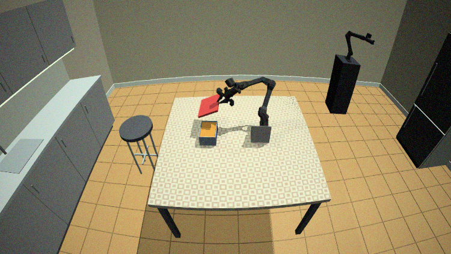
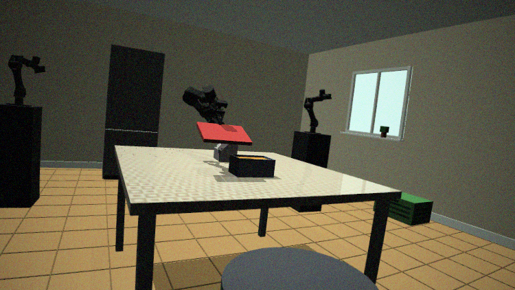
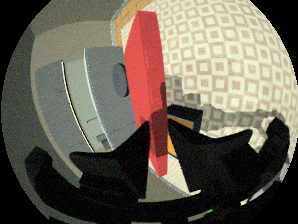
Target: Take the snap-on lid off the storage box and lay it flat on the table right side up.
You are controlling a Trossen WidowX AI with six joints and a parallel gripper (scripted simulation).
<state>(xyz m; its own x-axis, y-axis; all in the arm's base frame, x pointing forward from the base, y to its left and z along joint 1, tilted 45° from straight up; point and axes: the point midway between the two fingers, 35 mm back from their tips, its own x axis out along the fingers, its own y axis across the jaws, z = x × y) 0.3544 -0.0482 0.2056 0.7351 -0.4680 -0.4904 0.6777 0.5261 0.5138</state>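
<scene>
Now: the flat red lid 7 cm ahead of my gripper tip and 3 cm below it. Round my gripper tip: blue-grey storage box: 7 cm ahead, 17 cm to the left, 18 cm below.
</scene>
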